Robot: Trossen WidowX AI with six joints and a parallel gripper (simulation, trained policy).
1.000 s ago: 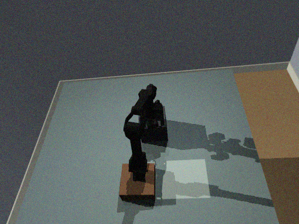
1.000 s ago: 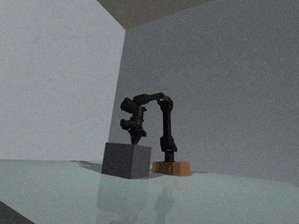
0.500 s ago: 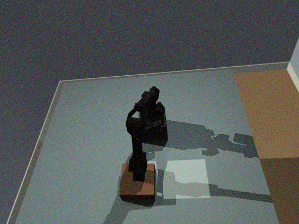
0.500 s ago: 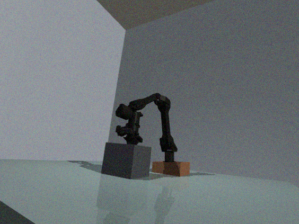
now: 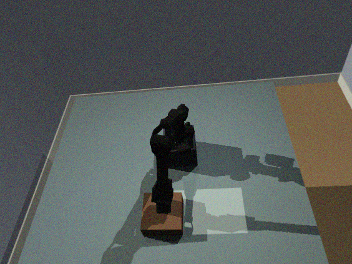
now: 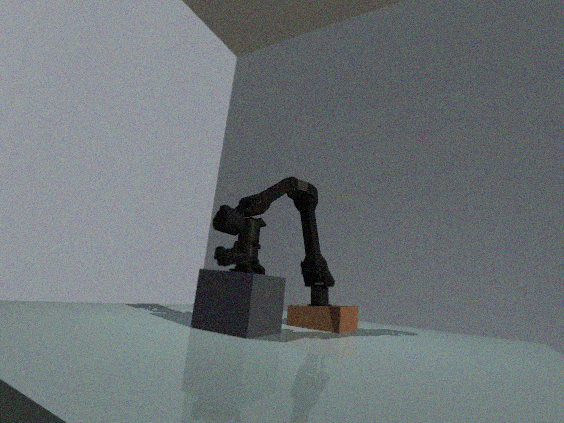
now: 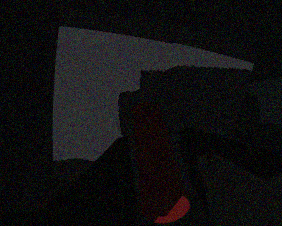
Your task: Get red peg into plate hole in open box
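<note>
The red peg is 10 mm below my gripper tip. Also, from my gripper tip: plate: 30 mm below.
</note>
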